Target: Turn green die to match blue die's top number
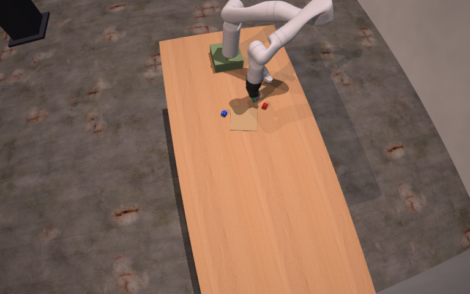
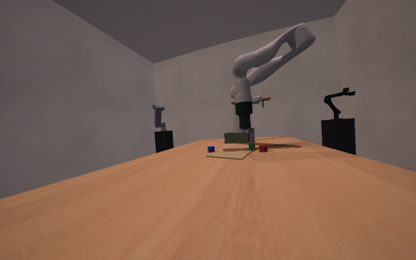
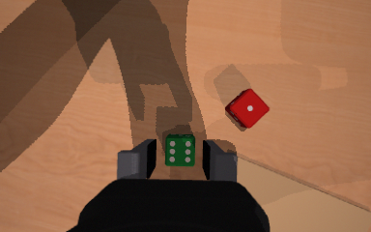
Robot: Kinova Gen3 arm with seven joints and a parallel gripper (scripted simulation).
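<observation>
Right now my hand is 40 mm above the green die. From my hand the other things lie so: red die: 50 mm ahead, 40 mm to the left, 40 mm below; then blue die: 50 mm ahead, 180 mm to the right, 40 mm below; then tan mat: 100 mm ahead, 80 mm to the right, 50 mm below.
</observation>
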